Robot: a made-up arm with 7 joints. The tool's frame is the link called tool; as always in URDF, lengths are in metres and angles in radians.
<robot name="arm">
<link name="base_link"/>
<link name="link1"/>
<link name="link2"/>
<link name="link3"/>
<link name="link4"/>
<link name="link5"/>
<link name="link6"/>
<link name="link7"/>
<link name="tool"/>
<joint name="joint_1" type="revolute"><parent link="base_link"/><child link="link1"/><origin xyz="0 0 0.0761" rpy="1.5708 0 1.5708"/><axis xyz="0 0 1"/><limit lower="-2.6" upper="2.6" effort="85" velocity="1.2"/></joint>
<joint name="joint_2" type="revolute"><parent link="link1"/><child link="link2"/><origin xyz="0.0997 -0.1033 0.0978" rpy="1.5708 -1.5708 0"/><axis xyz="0 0 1"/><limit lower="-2.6" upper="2.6" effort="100" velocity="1"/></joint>
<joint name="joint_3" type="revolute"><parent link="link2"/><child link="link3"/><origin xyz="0.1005 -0.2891 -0.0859" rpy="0 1.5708 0"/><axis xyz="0 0 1"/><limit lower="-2.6" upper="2.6" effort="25" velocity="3"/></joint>
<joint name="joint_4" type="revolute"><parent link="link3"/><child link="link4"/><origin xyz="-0.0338 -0.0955 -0.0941" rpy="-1.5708 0 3.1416"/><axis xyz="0 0 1"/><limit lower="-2.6" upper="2.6" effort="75" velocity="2.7"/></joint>
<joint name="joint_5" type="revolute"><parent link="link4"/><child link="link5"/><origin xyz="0.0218 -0.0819 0.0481" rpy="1.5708 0 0"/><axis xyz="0 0 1"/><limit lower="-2.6" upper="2.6" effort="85" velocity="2.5"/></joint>
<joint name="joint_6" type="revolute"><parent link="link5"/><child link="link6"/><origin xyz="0.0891 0.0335 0.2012" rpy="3.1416 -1.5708 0"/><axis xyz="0 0 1"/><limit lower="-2.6" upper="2.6" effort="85" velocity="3.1"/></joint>
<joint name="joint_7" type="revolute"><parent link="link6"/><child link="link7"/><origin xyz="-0.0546 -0.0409 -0.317" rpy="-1.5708 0 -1.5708"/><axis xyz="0 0 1"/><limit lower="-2.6" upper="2.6" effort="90" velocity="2.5"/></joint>
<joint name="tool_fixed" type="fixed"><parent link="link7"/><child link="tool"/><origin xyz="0.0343 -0.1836 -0.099" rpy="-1.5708 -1.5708 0"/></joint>
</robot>
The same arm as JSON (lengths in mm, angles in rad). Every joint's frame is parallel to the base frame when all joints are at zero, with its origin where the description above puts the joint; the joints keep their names.
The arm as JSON. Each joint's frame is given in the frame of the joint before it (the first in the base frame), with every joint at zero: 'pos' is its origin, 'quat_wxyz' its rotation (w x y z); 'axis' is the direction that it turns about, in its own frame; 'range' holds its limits. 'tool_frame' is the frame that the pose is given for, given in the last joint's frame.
{"length_unit": "mm", "angle_unit": "rad", "joints": [{"joint": "joint_1", "pos": [0.0, 0.0, 76.1], "quat_wxyz": [1.0, 0.0, 0.0, 0.0], "axis": [1.0, 0.0, 0.0], "range": [-2.6, 2.6]}, {"joint": "joint_2", "pos": [97.8, 99.7, -103.3], "quat_wxyz": [1.0, 0.0, 0.0, 0.0], "axis": [0.0, 0.0, -1.0], "range": [-2.6, 2.6]}, {"joint": "joint_3", "pos": [100.5, 289.1, 85.9], "quat_wxyz": [1.0, 0.0, 0.0, 0.0], "axis": [1.0, 0.0, 0.0], "range": [-2.6, 2.6]}, {"joint": "joint_4", "pos": [-94.1, 95.5, -33.8], "quat_wxyz": [1.0, 0.0, 0.0, 0.0], "axis": [0.0, 1.0, 0.0], "range": [-2.6, 2.6]}, {"joint": "joint_5", "pos": [81.9, 48.1, -21.8], "quat_wxyz": [1.0, 0.0, 0.0, 0.0], "axis": [1.0, 0.0, 0.0], "range": [-2.6, 2.6]}, {"joint": "joint_6", "pos": [201.2, 33.5, -89.1], "quat_wxyz": [1.0, 0.0, 0.0, 0.0], "axis": [0.0, 0.0, -1.0], "range": [-2.6, 2.6]}, {"joint": "joint_7", "pos": [-54.6, 40.9, 317.0], "quat_wxyz": [1.0, 0.0, 0.0, 0.0], "axis": [1.0, 0.0, 0.0], "range": [-2.6, 2.6]}], "tool_frame": {"pos": [-99.0, 34.3, -183.6], "quat_wxyz": [1.0, 0.000007, -0.000004, 0.0]}}
